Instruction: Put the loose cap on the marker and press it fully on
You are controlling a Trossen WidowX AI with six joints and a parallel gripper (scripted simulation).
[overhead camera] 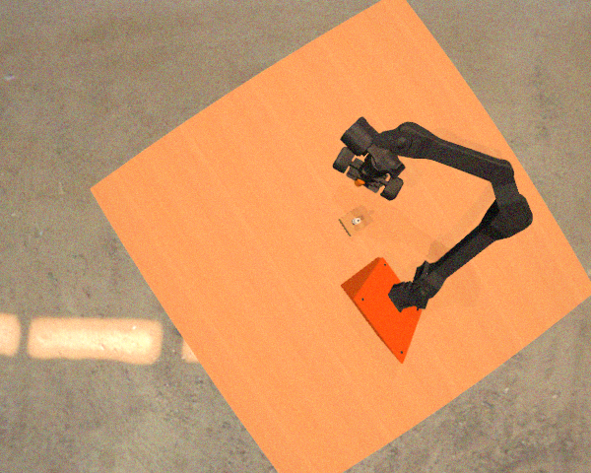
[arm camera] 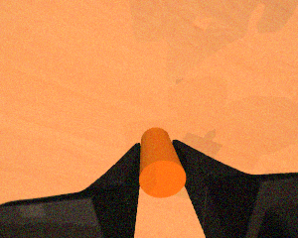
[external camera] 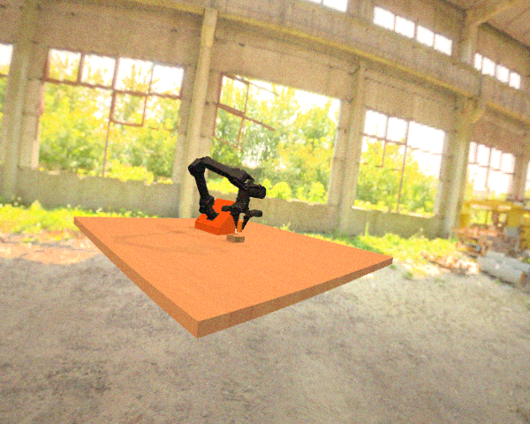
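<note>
My gripper tip is 90 mm past the holder block, 70 mm to the right of it and 70 mm above it. Also, from my gripper tip: orange cap: 10 mm above.
</note>
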